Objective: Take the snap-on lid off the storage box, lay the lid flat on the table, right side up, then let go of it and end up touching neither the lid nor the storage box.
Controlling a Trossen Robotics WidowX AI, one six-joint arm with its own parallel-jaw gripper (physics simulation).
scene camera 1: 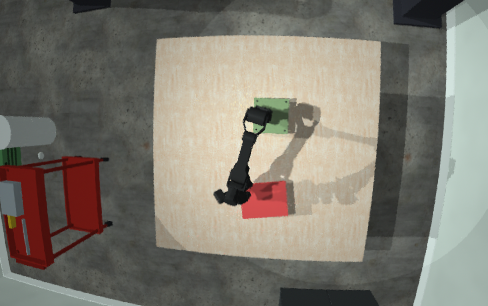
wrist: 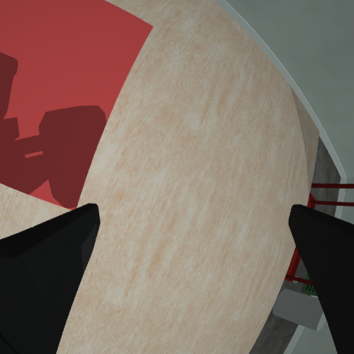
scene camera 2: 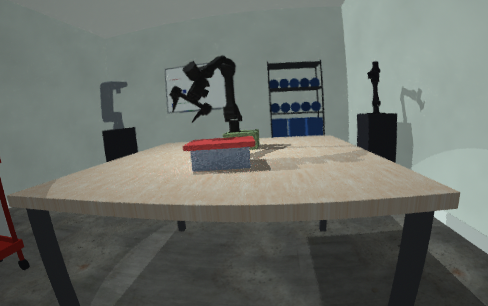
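Observation:
The red lid [scene camera 1: 272, 206] [scene camera 2: 220, 144] [wrist: 65, 50] sits on top of the blue-grey storage box [scene camera 2: 220, 160], which stands on the wooden table [scene camera 1: 200, 80] [scene camera 2: 320, 185] [wrist: 190, 165]. In scene camera 1 the lid hides the box. My gripper [scene camera 1: 231, 197] [scene camera 2: 184, 116] [wrist: 198, 215] is open and empty, with its fingers wide apart. It hangs well above lid height, by the lid's left side as seen in scene camera 1, and touches neither lid nor box. In the wrist view one fingertip appears near a lid corner, and table shows between the fingers. The arm's shadow falls on the lid.
A green box [scene camera 1: 280, 126] [scene camera 2: 252, 139] stands behind the storage box, near the arm's base. A red cart [scene camera 1: 37, 210] [wrist: 295, 262] stands on the floor left of the table. A shelf rack [scene camera 2: 294, 65] and a dark pedestal [scene camera 2: 377, 137] stand beyond the table.

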